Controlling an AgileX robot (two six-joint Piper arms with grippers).
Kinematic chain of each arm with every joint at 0, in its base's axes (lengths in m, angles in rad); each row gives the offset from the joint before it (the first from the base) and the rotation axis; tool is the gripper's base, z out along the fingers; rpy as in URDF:
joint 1: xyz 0 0 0.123 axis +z
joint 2: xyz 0 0 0 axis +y
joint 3: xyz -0.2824 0 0.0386 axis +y
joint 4: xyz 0.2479 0 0.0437 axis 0.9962 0 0.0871
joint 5: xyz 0 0 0 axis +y
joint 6: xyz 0.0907 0 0.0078 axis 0.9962 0 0.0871
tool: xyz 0 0 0 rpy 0 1.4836 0
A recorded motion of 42 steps. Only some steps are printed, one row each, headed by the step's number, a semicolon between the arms.
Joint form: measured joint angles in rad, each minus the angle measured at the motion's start. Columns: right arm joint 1, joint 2, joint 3, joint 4, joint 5, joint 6; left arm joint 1, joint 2, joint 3, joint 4, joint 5, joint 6.
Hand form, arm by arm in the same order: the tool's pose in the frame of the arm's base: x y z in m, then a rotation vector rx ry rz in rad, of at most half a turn. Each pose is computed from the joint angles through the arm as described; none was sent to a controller.
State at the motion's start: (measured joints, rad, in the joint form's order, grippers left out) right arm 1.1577 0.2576 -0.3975 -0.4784 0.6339 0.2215; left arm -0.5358 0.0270 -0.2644 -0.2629 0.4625 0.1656
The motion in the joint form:
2: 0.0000 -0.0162 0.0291 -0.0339 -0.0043 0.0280; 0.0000 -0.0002 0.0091 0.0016 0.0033 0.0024
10: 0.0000 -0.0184 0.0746 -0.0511 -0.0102 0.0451; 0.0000 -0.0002 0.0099 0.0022 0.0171 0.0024
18: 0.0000 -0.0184 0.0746 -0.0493 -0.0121 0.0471; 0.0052 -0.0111 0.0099 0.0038 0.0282 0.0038
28: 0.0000 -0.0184 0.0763 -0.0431 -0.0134 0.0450; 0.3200 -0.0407 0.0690 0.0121 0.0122 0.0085
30: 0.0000 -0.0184 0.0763 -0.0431 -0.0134 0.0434; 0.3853 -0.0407 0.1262 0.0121 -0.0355 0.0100
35: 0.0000 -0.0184 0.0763 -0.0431 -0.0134 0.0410; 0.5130 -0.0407 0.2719 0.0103 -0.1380 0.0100
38: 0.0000 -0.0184 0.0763 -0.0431 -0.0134 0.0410; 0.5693 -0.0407 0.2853 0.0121 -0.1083 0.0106
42: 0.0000 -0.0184 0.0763 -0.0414 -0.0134 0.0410; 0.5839 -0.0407 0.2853 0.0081 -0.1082 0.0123
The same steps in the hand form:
2: 0.0471 0.0418 0.2726 -1.0304 1.6262 0.3806; 0.0289 -0.0295 0.2555 0.4889 1.6665 -0.5451
10: 0.0482 0.0430 0.2589 -1.0481 1.6497 0.3584; 0.0286 -0.0296 0.2540 0.4957 1.6797 -0.5441
18: 0.0481 0.0431 0.2590 -1.0459 1.6503 0.3627; 0.0273 -0.0288 0.2534 0.4959 1.6791 -0.5388
28: 0.0479 0.0434 0.2584 -1.0475 1.6527 0.3672; 0.0366 -0.0186 0.2369 0.2280 1.7293 -0.2937
30: 0.0479 0.0434 0.2584 -1.0488 1.6518 0.3662; 0.0427 -0.0160 0.2225 0.1603 1.7446 -0.2390
35: 0.0479 0.0434 0.2584 -1.0507 1.6504 0.3646; 0.0530 -0.0085 0.1829 0.0200 1.7934 -0.1339
38: 0.0479 0.0434 0.2584 -1.0507 1.6504 0.3646; 0.0531 -0.0061 0.1759 -0.0249 1.8347 -0.0974
42: 0.0478 0.0434 0.2584 -1.0504 1.6514 0.3662; 0.0531 -0.0054 0.1759 -0.0392 1.8340 -0.0899

